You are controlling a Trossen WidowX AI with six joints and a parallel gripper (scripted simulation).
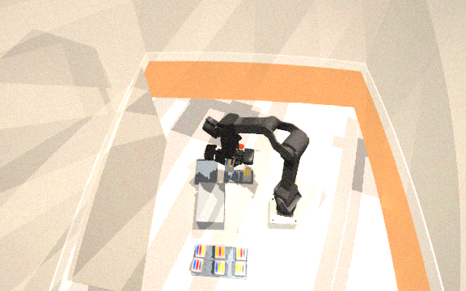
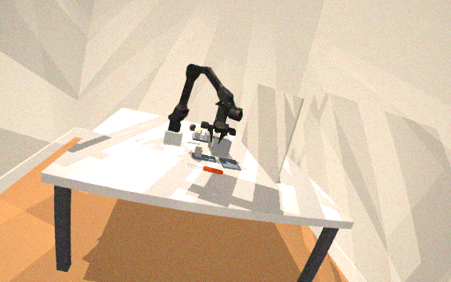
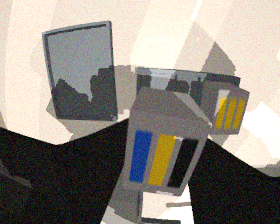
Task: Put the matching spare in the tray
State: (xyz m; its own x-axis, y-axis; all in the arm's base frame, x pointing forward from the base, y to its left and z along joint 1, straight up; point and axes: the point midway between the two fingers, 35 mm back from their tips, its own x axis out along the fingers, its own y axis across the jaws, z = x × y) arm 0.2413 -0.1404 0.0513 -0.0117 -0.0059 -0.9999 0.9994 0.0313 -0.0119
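Right now my gripper tip is 11 cm short of the pale-blue tray, 1 cm to the left of it and 9 cm above it. Also, from my gripper tip: mounted unit: 4 cm ahead, 18 cm to the left, 4 cm below; then grey spare: 2 cm above.
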